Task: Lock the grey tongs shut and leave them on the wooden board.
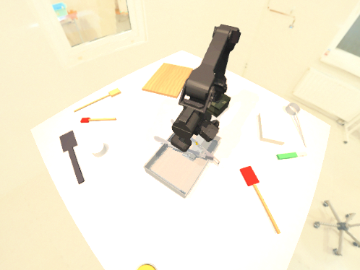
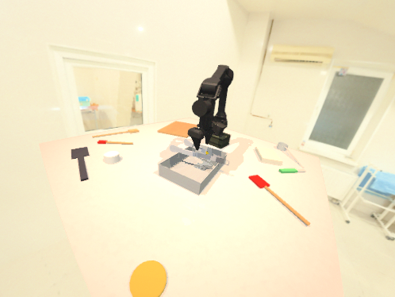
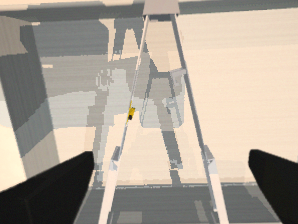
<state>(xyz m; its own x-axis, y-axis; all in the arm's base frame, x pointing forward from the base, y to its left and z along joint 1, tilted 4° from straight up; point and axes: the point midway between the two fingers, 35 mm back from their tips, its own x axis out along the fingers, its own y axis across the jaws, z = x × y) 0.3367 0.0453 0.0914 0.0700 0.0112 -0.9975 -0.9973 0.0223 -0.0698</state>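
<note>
My gripper tip is 30 mm past the yellow piece, 20 mm to the right of it and 30 mm above it. Round my gripper tip: red spatula: 10 mm behind, 330 mm to the left, 100 mm below; then white block: 380 mm behind, 290 mm to the left, 90 mm below; then roasting tin: 30 mm ahead, 80 mm below.
</note>
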